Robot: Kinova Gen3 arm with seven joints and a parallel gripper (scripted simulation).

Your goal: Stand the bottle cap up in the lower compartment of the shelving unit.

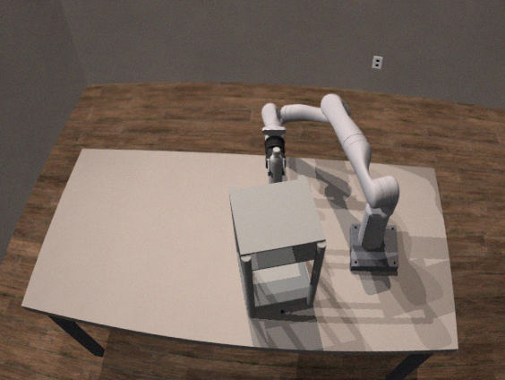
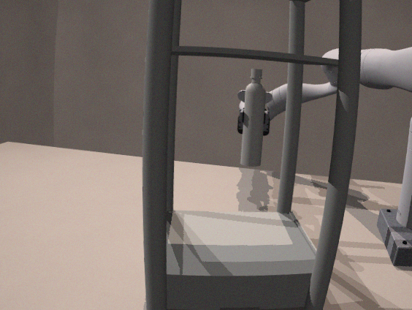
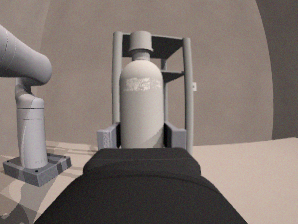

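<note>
Right now my hand is 90 mm past the shelving unit, 350 mm to the right of it and 30 mm below it.
</note>
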